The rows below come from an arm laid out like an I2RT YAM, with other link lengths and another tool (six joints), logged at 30 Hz.
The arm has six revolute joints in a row. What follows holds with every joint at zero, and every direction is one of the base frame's. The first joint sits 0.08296 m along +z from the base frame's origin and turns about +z. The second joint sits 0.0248 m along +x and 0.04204 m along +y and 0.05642 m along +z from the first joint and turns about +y. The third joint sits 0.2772 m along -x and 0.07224 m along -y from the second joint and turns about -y. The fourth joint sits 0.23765 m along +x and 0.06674 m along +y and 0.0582 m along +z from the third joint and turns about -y. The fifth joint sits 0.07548 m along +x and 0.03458 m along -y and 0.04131 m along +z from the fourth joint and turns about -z. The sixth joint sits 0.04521 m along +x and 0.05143 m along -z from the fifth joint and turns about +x. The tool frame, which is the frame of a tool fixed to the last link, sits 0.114 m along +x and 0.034 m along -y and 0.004 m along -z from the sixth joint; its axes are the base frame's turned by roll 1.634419, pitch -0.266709 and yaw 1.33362 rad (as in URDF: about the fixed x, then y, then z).
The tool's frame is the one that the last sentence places.
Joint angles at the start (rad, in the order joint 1, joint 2, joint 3, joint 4, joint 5, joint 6): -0.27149, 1.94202, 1.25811, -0.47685, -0.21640, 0.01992
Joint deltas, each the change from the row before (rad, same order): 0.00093, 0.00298, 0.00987, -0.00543, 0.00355, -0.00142; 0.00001, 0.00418, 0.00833, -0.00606, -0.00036, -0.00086; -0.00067, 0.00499, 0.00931, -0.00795, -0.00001, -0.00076; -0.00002, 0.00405, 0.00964, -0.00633, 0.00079, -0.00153; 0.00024, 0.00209, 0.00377, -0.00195, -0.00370, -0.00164; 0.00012, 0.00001, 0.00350, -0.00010, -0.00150, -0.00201; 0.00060, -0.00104, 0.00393, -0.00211, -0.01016, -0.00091; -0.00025, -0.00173, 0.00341, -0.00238, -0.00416, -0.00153; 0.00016, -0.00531, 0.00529, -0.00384, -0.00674, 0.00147; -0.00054, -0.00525, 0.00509, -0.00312, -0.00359, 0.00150; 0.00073, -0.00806, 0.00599, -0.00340, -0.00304, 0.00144
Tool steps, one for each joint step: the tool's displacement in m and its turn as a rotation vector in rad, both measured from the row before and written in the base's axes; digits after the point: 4 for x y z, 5 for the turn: 0.0017, -0.0007, 0.0014, -0.00414, -0.00068, 0.00078; 0.0011, -0.0002, 0.0004, 0.00046, 0.00167, 0.00092; 0.0008, -0.0005, 0.0002, 0.00065, 0.00342, 0.00002; 0.0014, -0.0005, 0.0008, -0.00116, 0.00075, 0.00104; 0.0009, 0.0005, 0.0002, 0.00265, -0.00082, 0.00317; 0.0012, 0.0000, 0.0011, -0.00044, -0.00384, 0.00252; 0.0014, 0.0016, 0.0015, 0.00782, -0.00535, 0.00546; 0.0008, 0.0003, 0.0016, 0.00227, -0.00385, 0.00278; 0.0014, 0.0008, 0.0035, 0.00478, -0.00798, 0.00159; 0.0012, 0.0000, 0.0035, 0.00190, -0.00765, -0.00039; 0.0017, 0.0004, 0.0049, 0.00047, -0.01082, 0.00074
